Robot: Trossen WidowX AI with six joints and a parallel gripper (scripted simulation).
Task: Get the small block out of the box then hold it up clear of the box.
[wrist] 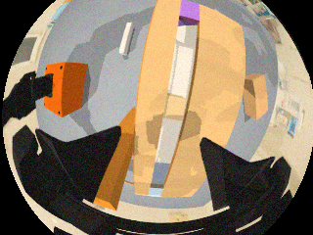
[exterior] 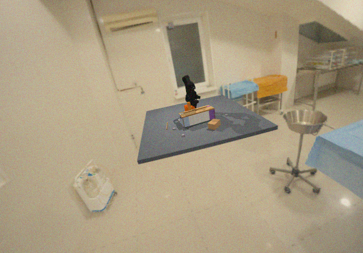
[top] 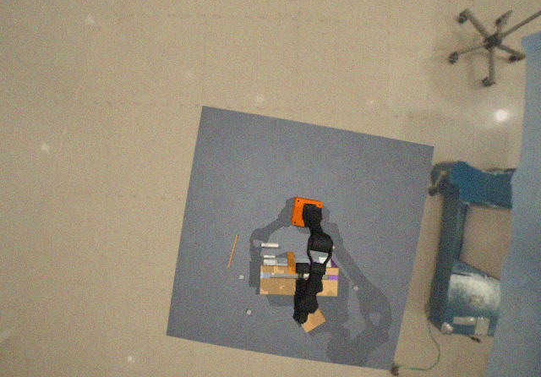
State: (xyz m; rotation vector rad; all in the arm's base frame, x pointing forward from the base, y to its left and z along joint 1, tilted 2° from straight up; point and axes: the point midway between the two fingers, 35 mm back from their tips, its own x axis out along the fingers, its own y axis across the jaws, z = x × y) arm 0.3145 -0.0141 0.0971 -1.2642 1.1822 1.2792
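The box lies 100 mm below my gripper tip. Also, from my gripper tip: thin stick (30 mm behind, 350 mm to the right, 160 mm below); then orange bar (50 mm behind, 50 mm to the right, 50 mm below).
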